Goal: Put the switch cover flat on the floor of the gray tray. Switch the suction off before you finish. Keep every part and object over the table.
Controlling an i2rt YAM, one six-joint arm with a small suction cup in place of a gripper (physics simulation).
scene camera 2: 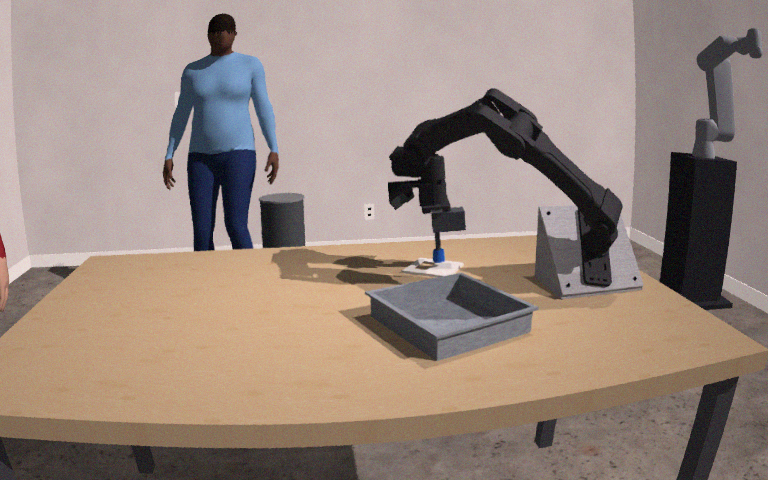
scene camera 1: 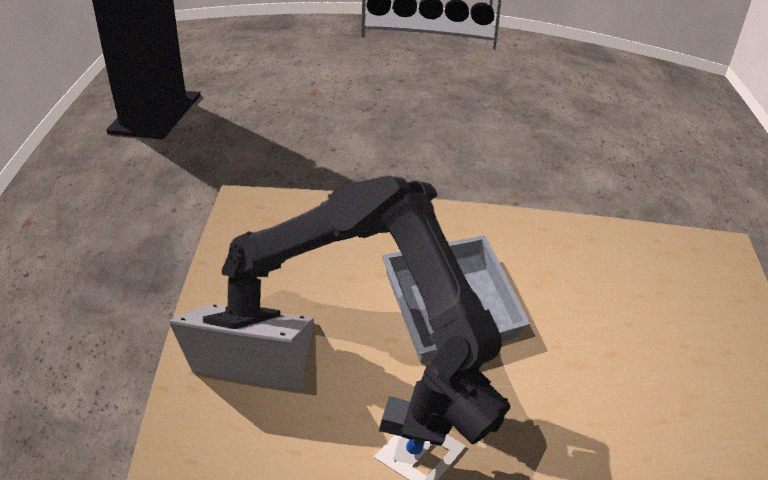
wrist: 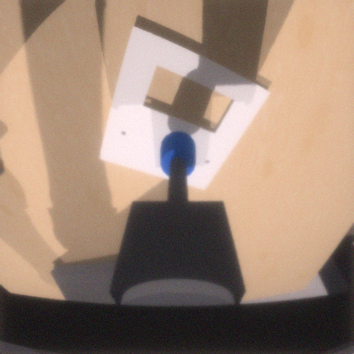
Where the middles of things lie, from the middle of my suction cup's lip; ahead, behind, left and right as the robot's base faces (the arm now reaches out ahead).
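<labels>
Gray tray (scene camera 2: 445,316): 340 mm to the left of my suction cup, 10 mm below it. White switch cover (wrist: 139,148): my suction cup 10 mm short of it, 30 mm above it. Nearest to my suction cup of the things named here, going by their middles: the cover.
</labels>
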